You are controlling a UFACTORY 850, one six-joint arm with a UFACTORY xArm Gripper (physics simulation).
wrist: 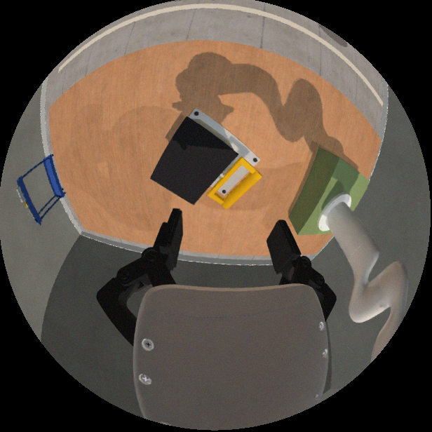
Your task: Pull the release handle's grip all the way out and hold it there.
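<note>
The release handle's yellow grip (245, 190) is a rectangular frame, right of the middle in the wrist view. It sits beside a black box-shaped housing (195, 160), and a pale grey plate (207, 123) with dark bolt holes shows behind them. A pale strip with a dark hole shows through the grip's opening. How far the grip stands out of the housing I cannot tell. My gripper (229, 226) is open and empty. Its fingers are wide apart, and the grip shows just beyond the gap between the fingertips, not touched by them.
A green block (310, 195) stands to the right of the grip, with a pale robot arm (355, 245) rising from its white ring. A blue frame (56, 177) stands past the left edge of the wooden table top (100, 200). The arm's shadow falls behind the plate.
</note>
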